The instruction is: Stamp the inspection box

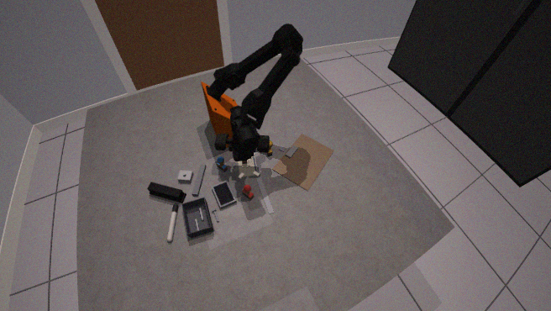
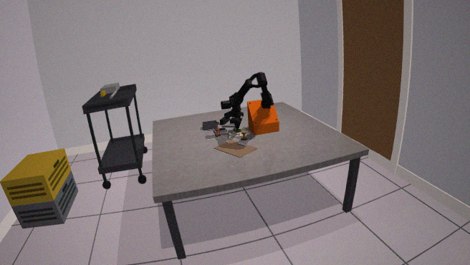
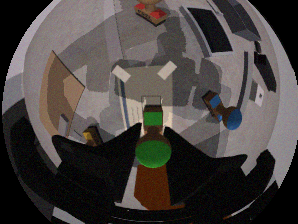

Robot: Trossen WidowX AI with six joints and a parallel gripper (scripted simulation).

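The cream inspection card lies 1 cm ahead of my gripper tip, 1 cm to the left of it and 4 cm below it. Also, from my gripper tip: yellow-knobbed stamp (2 cm behind, 11 cm to the left, 2 cm below); then green-knobbed stamp (right at my gripper tip); then blue stamp (9 cm to the right, 2 cm below).
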